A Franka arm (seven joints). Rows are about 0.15 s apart.
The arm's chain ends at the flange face. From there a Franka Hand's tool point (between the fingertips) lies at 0.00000 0.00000 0.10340 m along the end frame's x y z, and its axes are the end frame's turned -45 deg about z.
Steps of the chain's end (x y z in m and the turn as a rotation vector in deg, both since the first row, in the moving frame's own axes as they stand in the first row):
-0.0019 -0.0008 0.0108 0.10 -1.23 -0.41
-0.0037 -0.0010 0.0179 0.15 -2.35 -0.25
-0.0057 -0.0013 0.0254 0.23 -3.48 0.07
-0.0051 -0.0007 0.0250 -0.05 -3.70 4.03
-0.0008 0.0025 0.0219 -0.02 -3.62 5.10
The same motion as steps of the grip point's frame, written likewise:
-0.0022 -0.0036 0.0108 0.94 -0.80 -0.41
-0.0047 -0.0065 0.0178 1.77 -1.56 -0.25
-0.0073 -0.0097 0.0252 2.62 -2.30 0.07
-0.0077 -0.0089 0.0248 2.58 -2.65 4.03
-0.0068 -0.0036 0.0217 2.55 -2.57 5.10

